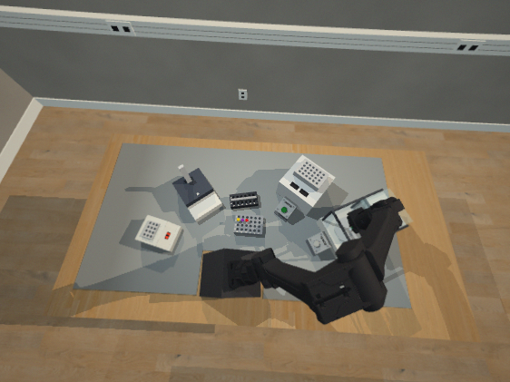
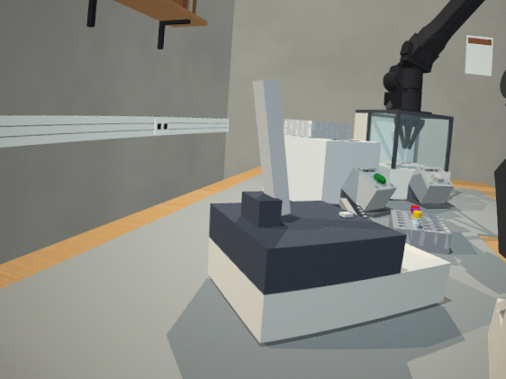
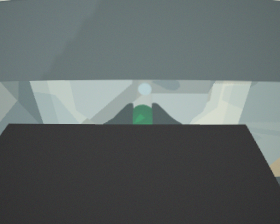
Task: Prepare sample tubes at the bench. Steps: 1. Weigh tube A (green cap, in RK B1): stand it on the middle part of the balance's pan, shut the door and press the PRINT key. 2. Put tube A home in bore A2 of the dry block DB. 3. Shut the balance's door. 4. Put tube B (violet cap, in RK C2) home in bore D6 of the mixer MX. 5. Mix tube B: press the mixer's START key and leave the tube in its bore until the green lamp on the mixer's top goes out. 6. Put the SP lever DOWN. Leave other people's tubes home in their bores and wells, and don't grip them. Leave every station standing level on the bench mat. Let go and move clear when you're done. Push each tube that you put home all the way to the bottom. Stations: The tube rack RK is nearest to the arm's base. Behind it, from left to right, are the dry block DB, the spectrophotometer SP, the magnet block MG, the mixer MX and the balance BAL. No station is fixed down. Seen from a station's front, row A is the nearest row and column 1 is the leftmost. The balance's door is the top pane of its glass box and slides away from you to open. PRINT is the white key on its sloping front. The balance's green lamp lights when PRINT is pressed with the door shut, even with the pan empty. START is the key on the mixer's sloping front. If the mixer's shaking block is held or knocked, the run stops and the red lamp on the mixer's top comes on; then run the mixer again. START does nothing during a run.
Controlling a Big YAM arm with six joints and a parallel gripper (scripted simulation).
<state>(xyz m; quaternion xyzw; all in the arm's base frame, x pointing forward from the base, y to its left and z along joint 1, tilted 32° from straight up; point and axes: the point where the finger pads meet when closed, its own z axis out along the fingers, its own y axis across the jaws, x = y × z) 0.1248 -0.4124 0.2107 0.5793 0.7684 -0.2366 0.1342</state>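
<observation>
Right now my hand is 5 cm above the eight-sided pan. From my hand the other things lie so: print key: 14 cm to the left, 6 cm below, 4 cm behind; balance door: 8 cm to the right, 8 cm above, 3 cm ahead; mixer block: 24 cm ahead, 13 cm to the left, 3 cm above.
</observation>
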